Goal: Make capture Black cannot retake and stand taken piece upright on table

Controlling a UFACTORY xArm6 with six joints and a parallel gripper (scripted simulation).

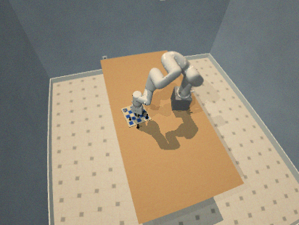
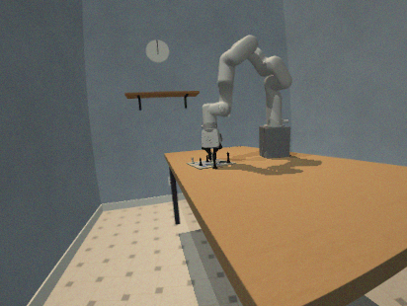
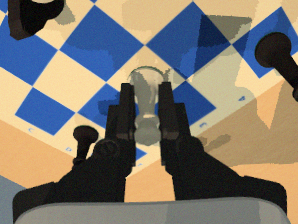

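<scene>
Now: hand 10 mm above the white piece. Also, from my hand: black piece: 70 mm ahead, 20 mm to the left, 20 mm below; then chessboard: 40 mm to the right, 40 mm below, 10 mm ahead.
</scene>
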